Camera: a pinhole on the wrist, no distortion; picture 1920 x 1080 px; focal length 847.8 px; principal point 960.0 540.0 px. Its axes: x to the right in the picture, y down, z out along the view. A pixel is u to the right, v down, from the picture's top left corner.
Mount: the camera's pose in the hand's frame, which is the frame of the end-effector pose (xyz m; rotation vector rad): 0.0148 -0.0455 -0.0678 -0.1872 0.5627 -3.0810
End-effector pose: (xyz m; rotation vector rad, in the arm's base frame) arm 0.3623 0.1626 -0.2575 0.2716 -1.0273 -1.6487
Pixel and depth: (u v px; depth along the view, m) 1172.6 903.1 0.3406
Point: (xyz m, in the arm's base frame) 0.0344 0.2910 -0.3686
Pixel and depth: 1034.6 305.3 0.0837
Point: 0.3076 0.1562 -0.2798
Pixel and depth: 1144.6 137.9 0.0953
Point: 0.3097 0.1759 -0.2597
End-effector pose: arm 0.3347 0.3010 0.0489 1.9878 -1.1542 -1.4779
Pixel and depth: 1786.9 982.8 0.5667
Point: 0.1034 1.0515 -0.2131
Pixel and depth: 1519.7 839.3 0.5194
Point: 0.1021 0.8093 -0.2303
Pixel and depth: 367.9 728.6 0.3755
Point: 0.2551 0.2216 -0.3976
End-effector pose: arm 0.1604 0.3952 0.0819 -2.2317 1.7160 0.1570
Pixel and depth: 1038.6 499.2 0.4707
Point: 0.3914 0.5344 -0.2508
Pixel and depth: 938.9 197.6 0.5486
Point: 0.2717 0.4770 -0.4277
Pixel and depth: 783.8 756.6 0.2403
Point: 0.3771 0.3935 -0.0298
